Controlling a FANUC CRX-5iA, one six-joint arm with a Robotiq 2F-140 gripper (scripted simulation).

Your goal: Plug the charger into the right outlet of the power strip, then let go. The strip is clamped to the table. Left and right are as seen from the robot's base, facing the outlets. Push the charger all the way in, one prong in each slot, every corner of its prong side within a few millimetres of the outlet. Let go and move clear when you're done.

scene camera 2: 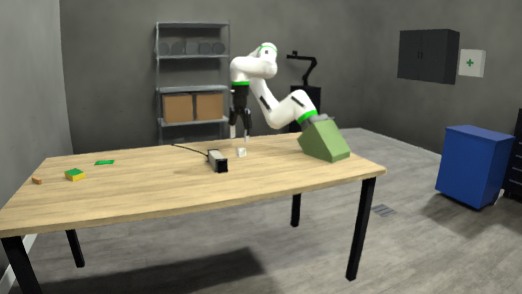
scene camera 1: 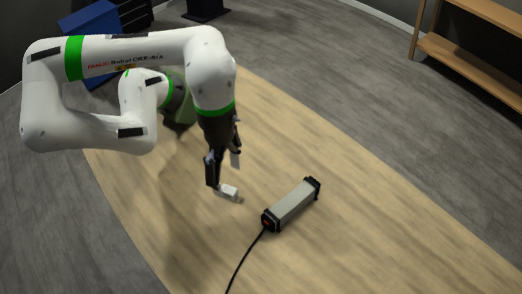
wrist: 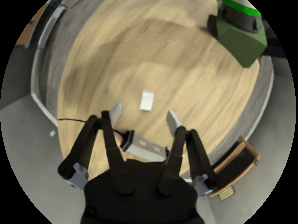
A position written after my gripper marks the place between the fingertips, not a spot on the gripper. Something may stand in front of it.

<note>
In view: my gripper [scene camera 1: 227, 181].
My gripper also shows in the wrist view [wrist: 144, 110].
</note>
